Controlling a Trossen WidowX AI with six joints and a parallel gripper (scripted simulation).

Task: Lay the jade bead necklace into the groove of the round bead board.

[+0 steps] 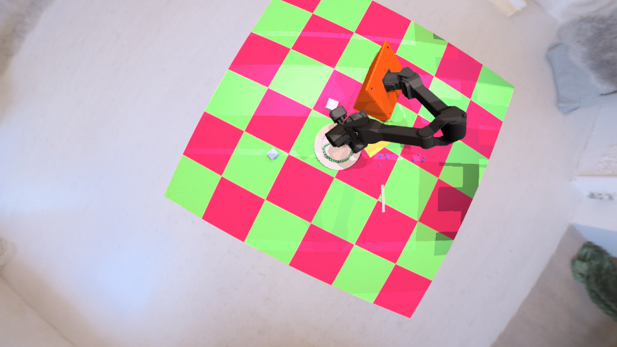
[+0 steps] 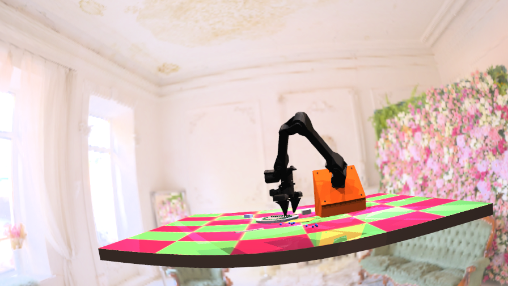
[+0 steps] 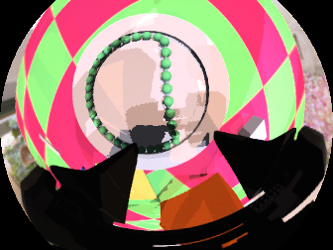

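My gripper tip is now 60 mm short of the round bead board, 10 mm to the right of it and 10 mm above it. From my gripper tip the other things lie so: pale blue cube 230 mm ahead, 210 mm to the right, 10 mm below; white cube 110 mm to the right, 80 mm behind, 10 mm below; yellow patch 130 mm to the left, 50 mm behind, 20 mm below.
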